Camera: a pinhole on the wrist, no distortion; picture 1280 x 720 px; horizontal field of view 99.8 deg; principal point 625.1 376.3 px. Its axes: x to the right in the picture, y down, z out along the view. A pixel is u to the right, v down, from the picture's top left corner.
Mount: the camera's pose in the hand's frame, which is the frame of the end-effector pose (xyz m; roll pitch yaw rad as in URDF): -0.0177 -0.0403 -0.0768 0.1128 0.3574 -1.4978
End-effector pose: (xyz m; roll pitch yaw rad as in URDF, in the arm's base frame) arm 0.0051 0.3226 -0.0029 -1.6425 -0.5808 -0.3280
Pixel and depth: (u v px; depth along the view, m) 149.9 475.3 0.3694
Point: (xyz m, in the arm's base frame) 0.2075 0.6525 -0.1414
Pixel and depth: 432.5 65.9 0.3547
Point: -0.1288 0.6633 -0.1168
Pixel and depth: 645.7 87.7 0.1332
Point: -0.1072 0.4079 0.0190
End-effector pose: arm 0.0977 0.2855 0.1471 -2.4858 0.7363 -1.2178
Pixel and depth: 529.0 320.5 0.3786
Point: 0.2881 0.5481 0.0880
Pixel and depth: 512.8 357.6 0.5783
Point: 0.3861 0.6938 -0.0225
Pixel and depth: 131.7 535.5 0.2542
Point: 0.1201 0.4592 -0.0523
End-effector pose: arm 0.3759 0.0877 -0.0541 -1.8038 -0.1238 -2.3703
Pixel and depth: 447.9 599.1 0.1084
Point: 0.4033 0.0441 -0.0192
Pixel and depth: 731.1 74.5 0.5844
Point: 0.9991 0.0431 0.1617
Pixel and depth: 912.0 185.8 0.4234
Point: 0.7564 0.0246 0.2638
